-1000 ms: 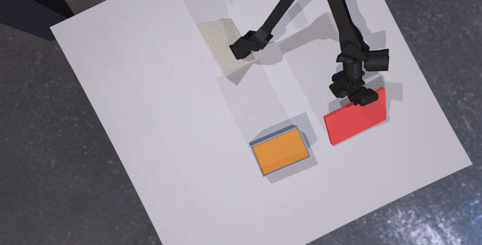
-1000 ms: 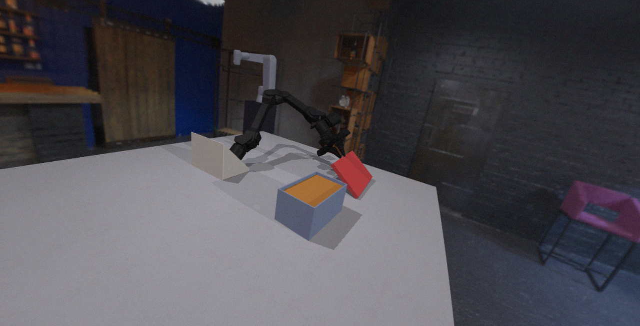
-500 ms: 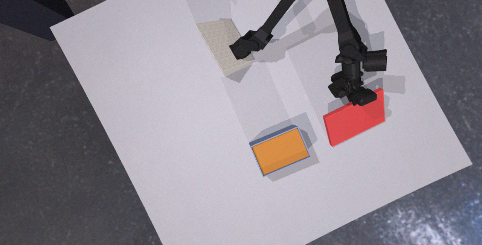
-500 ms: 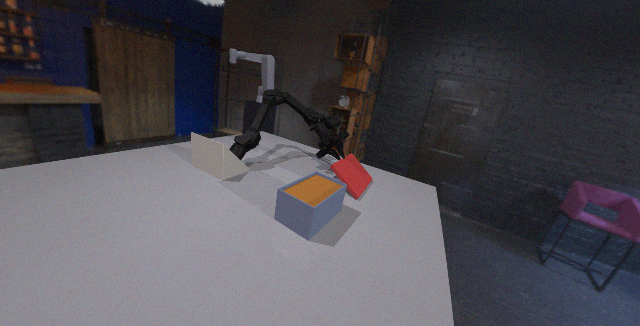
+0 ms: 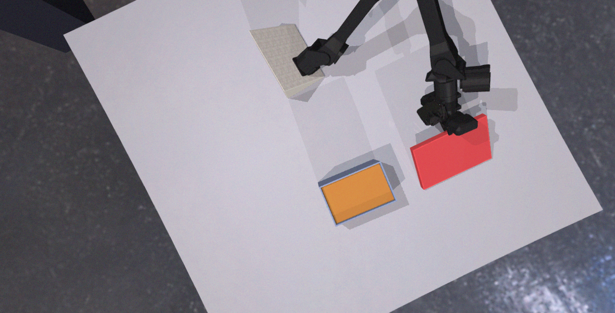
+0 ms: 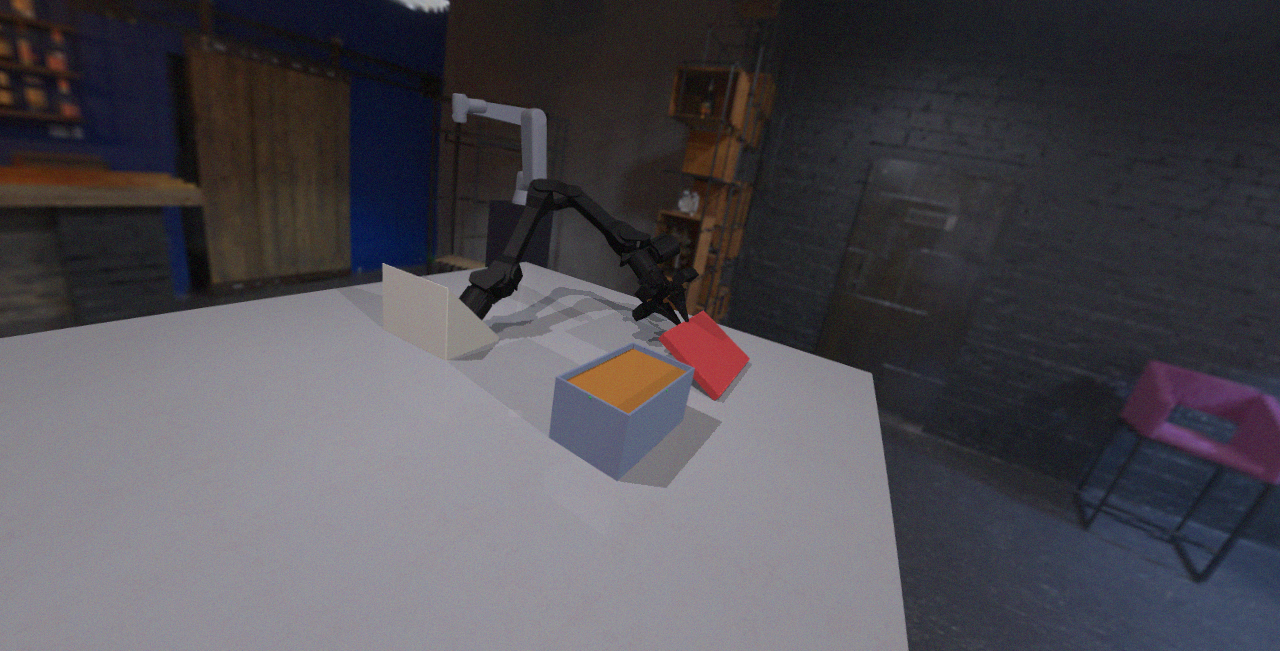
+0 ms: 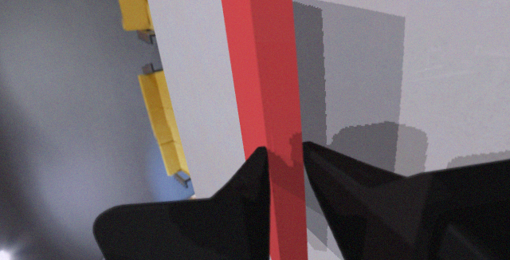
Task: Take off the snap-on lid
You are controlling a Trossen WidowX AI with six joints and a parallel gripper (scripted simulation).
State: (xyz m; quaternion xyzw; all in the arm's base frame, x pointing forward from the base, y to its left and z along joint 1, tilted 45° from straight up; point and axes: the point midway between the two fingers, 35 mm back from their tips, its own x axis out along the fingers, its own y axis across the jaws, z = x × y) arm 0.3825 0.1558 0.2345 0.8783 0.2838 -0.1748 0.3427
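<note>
Now: the red lid 7 cm ahead of my gripper tip, 4 cm below it and 1 cm to the right of it. The rest, counted from my gripper tip: blue-grey storage box (33 cm to the right, 4 cm below, 2 cm ahead).
</note>
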